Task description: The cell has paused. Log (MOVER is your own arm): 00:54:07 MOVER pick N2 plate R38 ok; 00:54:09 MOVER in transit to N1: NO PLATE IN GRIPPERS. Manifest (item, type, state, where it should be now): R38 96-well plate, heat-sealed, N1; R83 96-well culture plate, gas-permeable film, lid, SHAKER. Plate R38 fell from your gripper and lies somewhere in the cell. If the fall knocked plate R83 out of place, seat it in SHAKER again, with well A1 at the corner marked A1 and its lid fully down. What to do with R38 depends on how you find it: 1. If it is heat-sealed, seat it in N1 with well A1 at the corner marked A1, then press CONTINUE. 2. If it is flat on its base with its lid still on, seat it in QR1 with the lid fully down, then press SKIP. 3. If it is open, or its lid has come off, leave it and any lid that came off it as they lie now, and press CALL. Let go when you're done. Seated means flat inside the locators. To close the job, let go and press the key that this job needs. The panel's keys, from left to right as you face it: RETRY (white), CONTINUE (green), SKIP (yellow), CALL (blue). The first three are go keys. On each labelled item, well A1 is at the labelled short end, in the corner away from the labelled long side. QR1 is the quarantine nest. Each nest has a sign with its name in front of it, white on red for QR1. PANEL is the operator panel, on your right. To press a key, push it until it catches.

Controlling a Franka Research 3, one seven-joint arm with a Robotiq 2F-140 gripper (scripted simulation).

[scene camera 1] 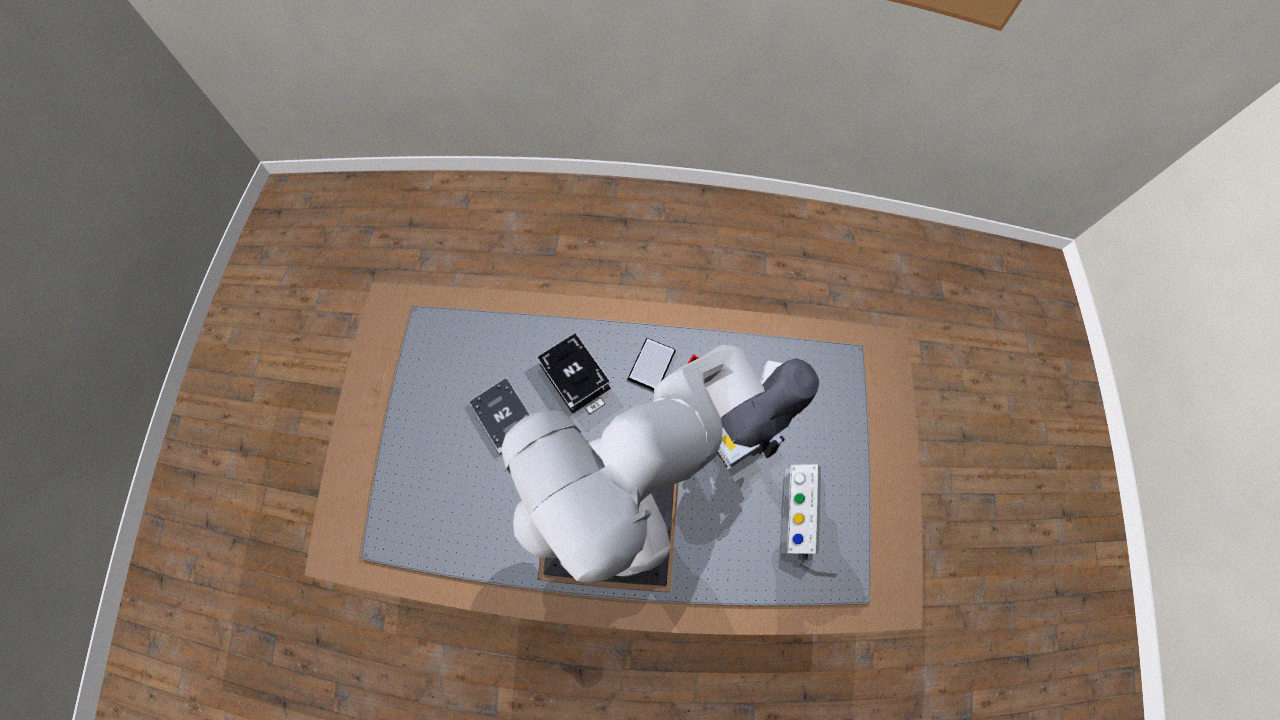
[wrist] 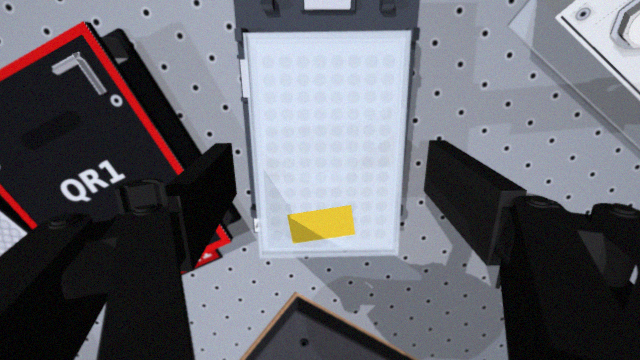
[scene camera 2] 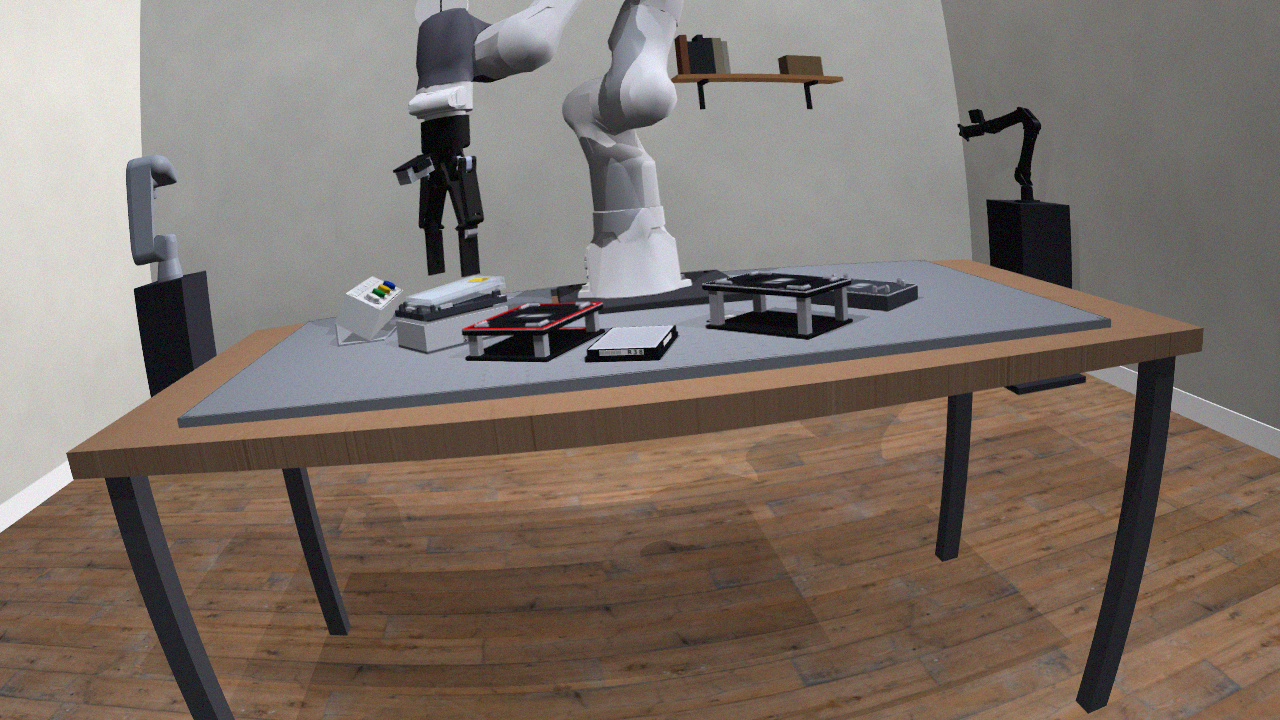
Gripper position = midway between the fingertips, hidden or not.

Observation:
In view: the gripper point(scene camera 2: 452, 274), a plate point(scene camera 2: 648, 343), an operator panel point(scene camera 1: 811, 487) and a grey shaker block point(scene camera 2: 425, 337).
The plate also shows in scene camera 1 point(scene camera 1: 652, 363). The gripper shows as well in the wrist view point(wrist: 330, 167). The operator panel is seen too in the wrist view point(wrist: 595, 74) and in scene camera 2 point(scene camera 2: 373, 321).

